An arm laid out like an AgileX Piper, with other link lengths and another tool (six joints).
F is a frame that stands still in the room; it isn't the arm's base.
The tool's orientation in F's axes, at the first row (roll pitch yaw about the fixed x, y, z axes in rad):
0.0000 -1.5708 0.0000
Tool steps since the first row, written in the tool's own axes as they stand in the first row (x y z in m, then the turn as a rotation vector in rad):
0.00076 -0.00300 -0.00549 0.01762 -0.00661 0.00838
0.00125 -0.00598 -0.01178 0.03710 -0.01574 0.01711
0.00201 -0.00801 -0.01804 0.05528 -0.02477 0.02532
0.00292 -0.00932 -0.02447 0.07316 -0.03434 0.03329
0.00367 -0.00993 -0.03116 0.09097 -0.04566 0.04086
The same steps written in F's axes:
0.00549 -0.00300 0.00076 -0.00838 -0.00661 0.01762
0.01178 -0.00598 0.00125 -0.01711 -0.01574 0.03710
0.01804 -0.00801 0.00201 -0.02532 -0.02477 0.05528
0.02447 -0.00932 0.00292 -0.03329 -0.03434 0.07316
0.03116 -0.00993 0.00367 -0.04086 -0.04566 0.09097

